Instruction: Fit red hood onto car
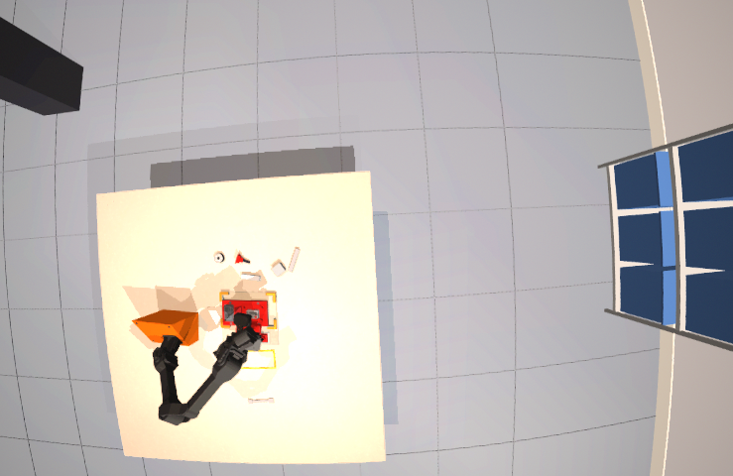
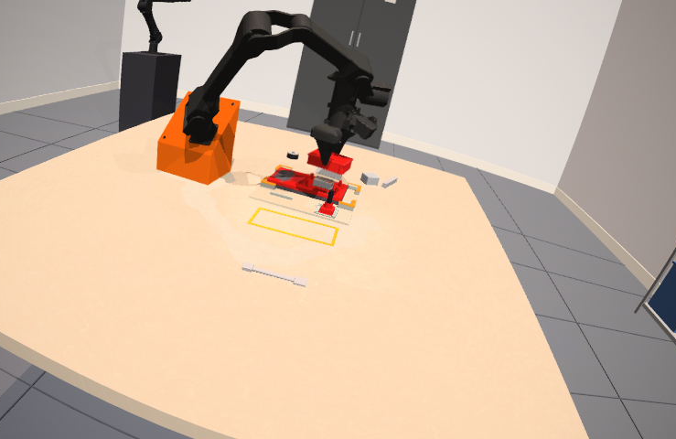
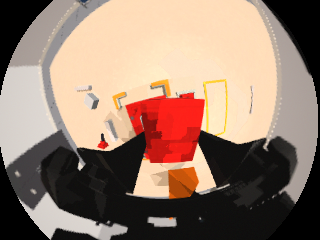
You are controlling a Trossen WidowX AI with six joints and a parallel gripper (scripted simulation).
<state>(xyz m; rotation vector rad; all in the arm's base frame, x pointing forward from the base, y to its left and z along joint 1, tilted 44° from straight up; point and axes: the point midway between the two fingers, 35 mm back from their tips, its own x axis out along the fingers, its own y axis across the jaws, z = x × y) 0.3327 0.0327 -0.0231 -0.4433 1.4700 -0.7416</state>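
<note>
My gripper tip is 100 mm above the orange-cornered jig, 40 mm to the right of it and 30 mm past it. From my gripper tip the other things lie so: white rod: 360 mm to the right, 110 mm below, 10 mm behind; then red hood: right at my gripper tip; then wheel: 290 mm to the left, 160 mm behind, 100 mm below.
</note>
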